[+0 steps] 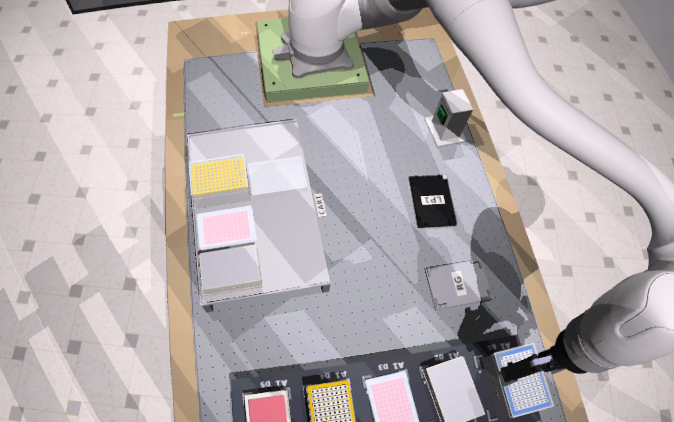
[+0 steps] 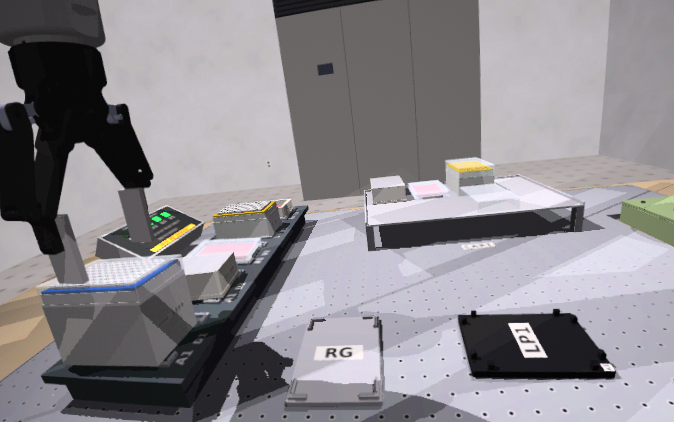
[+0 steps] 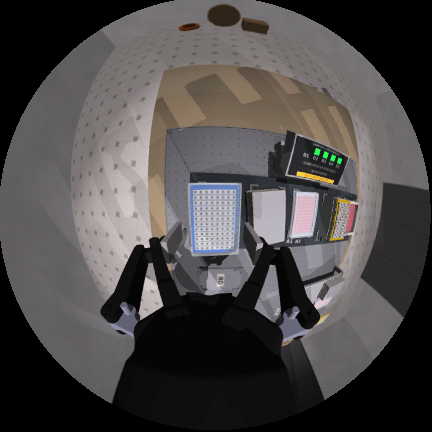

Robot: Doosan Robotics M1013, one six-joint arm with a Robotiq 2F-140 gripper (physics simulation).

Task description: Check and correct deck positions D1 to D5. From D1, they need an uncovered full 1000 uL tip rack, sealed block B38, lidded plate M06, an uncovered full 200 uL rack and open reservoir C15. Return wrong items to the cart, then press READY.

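Observation:
My gripper is open and empty, pointing down over the blue-framed tip rack at D1. A pale rim surrounds the blue frame; I cannot tell whether a clear cover lies on it. A grey-white block sits at D2, a pink plate at D3, a yellow-framed rack at D4 and a red-filled reservoir at D5. Their item codes are unreadable.
The cart holds a yellow rack, a pink plate, a grey block and a clear flat piece. The status panel shows green at D2 to D5, not D1. The RG plate and LP1 plate lie nearby.

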